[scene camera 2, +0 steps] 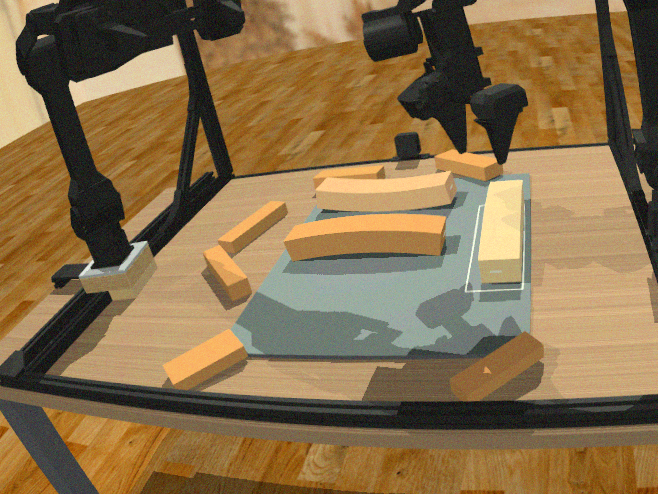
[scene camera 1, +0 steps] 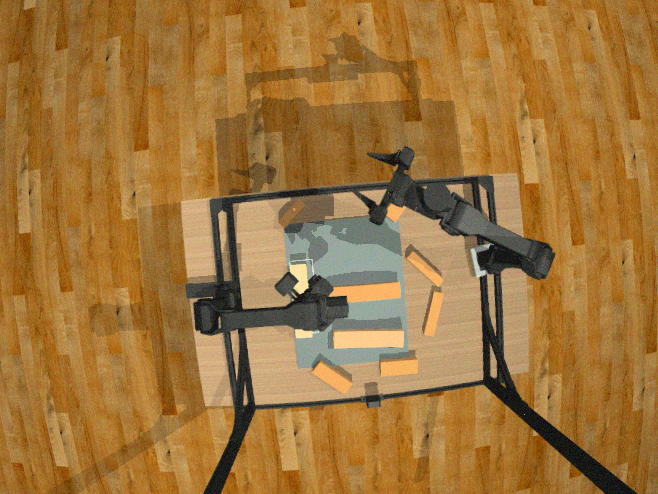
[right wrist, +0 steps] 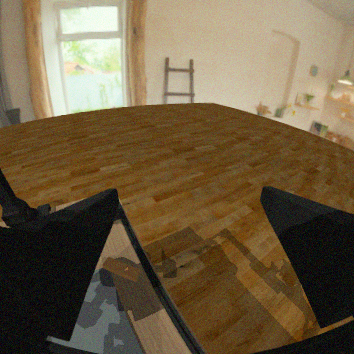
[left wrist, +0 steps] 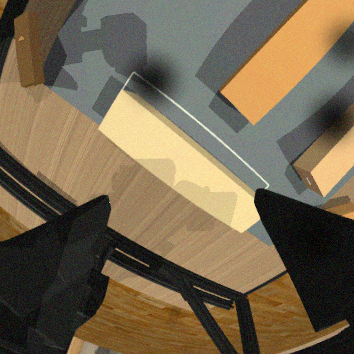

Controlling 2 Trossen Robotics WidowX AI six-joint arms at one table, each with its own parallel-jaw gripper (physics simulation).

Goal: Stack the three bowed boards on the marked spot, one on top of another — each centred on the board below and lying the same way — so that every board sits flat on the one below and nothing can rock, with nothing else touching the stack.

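Seen in the pictures: left gripper, fingertip midpoint: [scene camera 2: 481, 158] [left wrist: 182, 199]; right gripper, fingertip midpoint: [scene camera 2: 197, 28] [scene camera 1: 358, 171] [right wrist: 190, 194]; left arm's base at its link origin: [scene camera 1: 227, 295]; right arm's base at its link origin: [scene camera 2: 112, 258] [scene camera 1: 486, 259].
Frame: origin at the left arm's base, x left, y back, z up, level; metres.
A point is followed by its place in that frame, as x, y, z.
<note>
A pale yellow board [scene camera 1: 299, 271] @[0.044, -0.258, 0.029] [scene camera 2: 500, 228] @[0.000, -0.251, 0.033] [left wrist: 175, 160] @[-0.026, -0.251, 0.035] lies lengthwise over the white marked outline [scene camera 2: 494, 290] @[0.078, -0.266, -0.013] [left wrist: 133, 74] @[0.072, -0.301, -0.014], off towards one long side; its bow is hard to tell. An orange board [scene camera 1: 369, 291] @[-0.059, -0.472, 0.032] [scene camera 2: 366, 237] @[-0.035, -0.445, 0.021] [left wrist: 285, 60] @[-0.057, -0.403, 0.030] lies crosswise on the mat, its middle arched up. A tan board [scene camera 1: 367, 338] @[-0.216, -0.442, 0.021] [scene camera 2: 385, 193] @[-0.191, -0.439, 0.019] [left wrist: 330, 170] @[-0.205, -0.359, 0.027] lies roughly parallel to it, its middle dipping. My left gripper [scene camera 1: 302, 289] @[-0.029, -0.266, 0.124] [scene camera 2: 481, 157] @[-0.029, -0.266, 0.124] [left wrist: 182, 199] @[-0.029, -0.266, 0.124] is open and empty, above the pale board's far end in scene camera 2. My right gripper [scene camera 1: 361, 173] @[0.272, -0.461, 0.384] [right wrist: 190, 194] @[0.272, -0.461, 0.384] is open and empty at the table's upper edge in scene camera 1.
Several short orange blocks lie around the grey-green mat [scene camera 1: 350, 255] @[0.066, -0.433, -0.013] [scene camera 2: 329, 289] @[0.042, -0.492, -0.014], including one [scene camera 1: 424, 265] [scene camera 2: 252, 227], one [scene camera 1: 433, 313] [scene camera 2: 227, 272], one [scene camera 1: 332, 376] @[-0.332, -0.304, 0.010] [scene camera 2: 468, 165] @[-0.303, -0.300, 0.008] and one [scene camera 1: 291, 212] @[0.240, -0.263, 0.002] [scene camera 2: 496, 366] @[0.243, -0.264, 0.002] in shadow. A dark frame [scene camera 1: 308, 404] @[-0.434, -0.200, -0.026] edges the table.
</note>
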